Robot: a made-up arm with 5 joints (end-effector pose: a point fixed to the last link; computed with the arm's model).
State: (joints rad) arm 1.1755 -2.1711 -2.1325 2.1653 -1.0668
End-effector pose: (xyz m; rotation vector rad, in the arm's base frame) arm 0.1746 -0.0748 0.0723 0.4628 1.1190 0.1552
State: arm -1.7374 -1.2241 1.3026 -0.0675 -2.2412
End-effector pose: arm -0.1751 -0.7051 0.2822 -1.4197 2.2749 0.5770
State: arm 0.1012 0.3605 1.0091 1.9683 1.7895
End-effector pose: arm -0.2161 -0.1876 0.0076 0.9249 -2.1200 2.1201
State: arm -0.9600 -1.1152 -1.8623 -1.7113 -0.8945
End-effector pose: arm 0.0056 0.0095 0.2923 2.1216 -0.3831 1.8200
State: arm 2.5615 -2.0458 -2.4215 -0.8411 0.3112
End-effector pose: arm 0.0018 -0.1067 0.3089 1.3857 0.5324 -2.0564
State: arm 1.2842 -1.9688 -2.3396 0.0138 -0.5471
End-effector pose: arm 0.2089 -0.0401 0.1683 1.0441 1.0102 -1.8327
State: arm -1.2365 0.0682 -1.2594 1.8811 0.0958
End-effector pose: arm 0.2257 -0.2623 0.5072 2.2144 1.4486 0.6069
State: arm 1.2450 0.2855 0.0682 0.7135 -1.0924
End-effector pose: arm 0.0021 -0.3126 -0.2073 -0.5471 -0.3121 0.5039
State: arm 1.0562 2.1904 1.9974 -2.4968 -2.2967
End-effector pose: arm -0.1094 -0.3741 0.3345 -0.9212 0.2092 -1.2539
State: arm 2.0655 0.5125 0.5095 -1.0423 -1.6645
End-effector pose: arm 0.2202 -0.1115 -0.0187 0.8800 -0.5314 1.0305
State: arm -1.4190 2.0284 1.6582 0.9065 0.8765
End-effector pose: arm 0.2248 -0.2805 0.1431 -0.5035 -0.9232 -1.0587
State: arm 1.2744 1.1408 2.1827 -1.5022 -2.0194
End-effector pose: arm -0.0569 -0.1466 0.4101 1.6610 -1.0835 2.1814
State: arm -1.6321 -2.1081 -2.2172 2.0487 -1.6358
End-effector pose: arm -0.1121 -0.0728 0.1393 -0.4082 -1.7147 0.4985
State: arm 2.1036 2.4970 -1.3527 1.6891 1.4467
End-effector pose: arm 0.1918 -0.7038 0.2018 -1.0810 -0.9288 -1.9483
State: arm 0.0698 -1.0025 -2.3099 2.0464 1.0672
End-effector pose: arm 0.1934 -0.0100 0.2295 1.1816 0.4103 -0.4627
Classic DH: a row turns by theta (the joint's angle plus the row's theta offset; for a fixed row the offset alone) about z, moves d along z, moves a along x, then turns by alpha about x. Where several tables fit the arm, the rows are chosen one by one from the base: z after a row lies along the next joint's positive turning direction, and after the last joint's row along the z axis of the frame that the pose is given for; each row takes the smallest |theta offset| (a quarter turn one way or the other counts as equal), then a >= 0, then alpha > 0; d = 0 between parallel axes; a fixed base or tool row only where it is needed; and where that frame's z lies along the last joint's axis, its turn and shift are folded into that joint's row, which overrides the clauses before.
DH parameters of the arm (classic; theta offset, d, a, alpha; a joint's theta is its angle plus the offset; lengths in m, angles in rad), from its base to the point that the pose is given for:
base (fixed): 0 0.1653 0 1.5708
joint 1: 1.5708 0.3685 0.0074 1.5708
joint 2: 0 -0.0162 0.0492 -1.5708
joint 3: 1.5708 -0.0595 0.2935 1.5708
joint 4: 0 -0.0484 0.0154 -1.5708
joint 5: 0 -0.004 -0.0789 1.5708
tool (fixed): 3.1416 -0.1012 0 0

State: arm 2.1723 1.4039 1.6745 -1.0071 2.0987
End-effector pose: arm 0.0304 -0.1365 0.1154 -1.7444 0.0735 1.6565
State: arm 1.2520 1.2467 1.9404 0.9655 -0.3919
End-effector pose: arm 0.0480 -0.1966 0.4102 0.3888 -2.5474 -0.4307
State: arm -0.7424 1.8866 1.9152 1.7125 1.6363
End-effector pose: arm 0.1866 -0.1701 0.2899 -0.4818 -2.3505 -0.0339
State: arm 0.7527 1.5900 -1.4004 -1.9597 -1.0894
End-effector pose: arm -0.2477 -0.6519 0.1024 0.2538 1.9122 -0.4024
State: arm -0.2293 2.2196 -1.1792 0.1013 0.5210
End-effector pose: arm -0.1849 -0.5636 0.1594 2.2889 0.4029 0.5211
